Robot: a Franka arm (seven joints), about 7 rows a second.
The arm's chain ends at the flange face. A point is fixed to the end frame.
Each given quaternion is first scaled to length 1.
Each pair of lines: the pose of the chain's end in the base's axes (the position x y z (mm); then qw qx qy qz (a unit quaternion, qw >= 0)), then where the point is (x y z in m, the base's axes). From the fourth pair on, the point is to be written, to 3 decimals.
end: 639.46 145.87 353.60 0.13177 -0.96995 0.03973 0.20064
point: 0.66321 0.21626 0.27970
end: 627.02 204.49 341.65 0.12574 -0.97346 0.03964 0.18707
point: 0.65284 0.27385 0.26747
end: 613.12 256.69 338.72 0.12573 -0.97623 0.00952 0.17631
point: 0.63716 0.32817 0.26596
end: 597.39 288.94 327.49 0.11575 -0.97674 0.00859 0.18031
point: 0.620 0.359 0.253
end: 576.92 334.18 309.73 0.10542 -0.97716 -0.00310 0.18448
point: 0.598 0.404 0.234
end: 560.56 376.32 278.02 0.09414 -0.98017 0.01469 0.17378
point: 0.585 0.443 0.201
